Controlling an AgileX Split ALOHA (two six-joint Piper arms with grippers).
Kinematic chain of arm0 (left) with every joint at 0, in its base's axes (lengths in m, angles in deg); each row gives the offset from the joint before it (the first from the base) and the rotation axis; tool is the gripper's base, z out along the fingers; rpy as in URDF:
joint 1: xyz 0 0 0.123 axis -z
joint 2: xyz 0 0 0 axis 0.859 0.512 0
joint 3: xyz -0.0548 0.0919 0.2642 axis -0.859 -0.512 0
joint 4: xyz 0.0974 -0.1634 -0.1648 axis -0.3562 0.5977 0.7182
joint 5: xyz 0 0 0 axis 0.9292 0.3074 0.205
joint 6: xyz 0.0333 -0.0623 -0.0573 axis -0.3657 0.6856 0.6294
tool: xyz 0 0 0 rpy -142.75 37.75 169.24
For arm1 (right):
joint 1: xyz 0 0 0.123 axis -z
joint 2: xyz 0 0 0 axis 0.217 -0.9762 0
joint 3: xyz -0.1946 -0.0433 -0.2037 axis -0.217 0.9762 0
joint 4: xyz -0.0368 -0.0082 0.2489 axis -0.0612 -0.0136 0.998
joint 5: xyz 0 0 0 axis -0.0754 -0.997 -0.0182
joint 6: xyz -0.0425 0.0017 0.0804 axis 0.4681 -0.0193 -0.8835
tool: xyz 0 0 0 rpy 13.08 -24.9 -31.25
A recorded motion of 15 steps. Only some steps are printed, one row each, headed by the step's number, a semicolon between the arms.
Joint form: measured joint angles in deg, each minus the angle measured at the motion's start. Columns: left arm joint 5, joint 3, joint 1, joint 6, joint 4, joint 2; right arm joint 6, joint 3, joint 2, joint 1, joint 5, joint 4.
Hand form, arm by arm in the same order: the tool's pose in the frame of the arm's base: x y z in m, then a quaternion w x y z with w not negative. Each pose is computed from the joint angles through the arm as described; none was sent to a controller.
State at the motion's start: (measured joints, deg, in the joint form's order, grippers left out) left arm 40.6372 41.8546 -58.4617 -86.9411 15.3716 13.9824; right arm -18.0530 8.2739 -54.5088 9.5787 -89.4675 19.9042
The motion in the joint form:
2: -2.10 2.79 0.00 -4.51 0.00 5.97; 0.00 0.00 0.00 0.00 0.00 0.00
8: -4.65 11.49 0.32 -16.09 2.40 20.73; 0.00 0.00 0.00 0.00 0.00 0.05
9: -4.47 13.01 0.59 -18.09 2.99 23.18; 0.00 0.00 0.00 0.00 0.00 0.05
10: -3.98 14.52 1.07 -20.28 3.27 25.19; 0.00 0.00 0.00 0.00 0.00 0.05
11: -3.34 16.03 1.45 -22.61 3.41 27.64; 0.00 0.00 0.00 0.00 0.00 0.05
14: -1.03 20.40 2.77 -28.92 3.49 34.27; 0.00 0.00 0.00 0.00 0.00 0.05
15: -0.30 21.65 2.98 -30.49 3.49 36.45; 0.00 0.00 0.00 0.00 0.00 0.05
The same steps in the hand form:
2: 0.2865 -0.0022 0.2653 0.30014 0.32451 0.88972 0.11403; -0.0026 0.0041 0.2633 0.46840 -0.06809 0.88076 0.01502
8: 0.3460 -0.0069 0.2302 0.26747 0.40664 0.86575 0.11655; -0.0026 0.0042 0.2634 0.46841 -0.06812 0.88075 0.01546
9: 0.3548 -0.0092 0.2225 0.25882 0.42167 0.86161 0.11332; -0.0026 0.0042 0.2634 0.46841 -0.06812 0.88075 0.01546
10: 0.3621 -0.0126 0.2169 0.25040 0.44122 0.85445 0.11196; -0.0026 0.0042 0.2634 0.46841 -0.06812 0.88075 0.01546
11: 0.3697 -0.0154 0.2080 0.23700 0.46233 0.84742 0.10942; -0.0026 0.0042 0.2634 0.46841 -0.06812 0.88075 0.01546
14: 0.3888 -0.0253 0.1829 0.19859 0.52252 0.82311 0.10013; -0.0026 0.0042 0.2634 0.46841 -0.06812 0.88075 0.01546
15: 0.3941 -0.0271 0.1732 0.18515 0.53697 0.81749 0.09538; -0.0026 0.0042 0.2634 0.46841 -0.06812 0.88075 0.01546

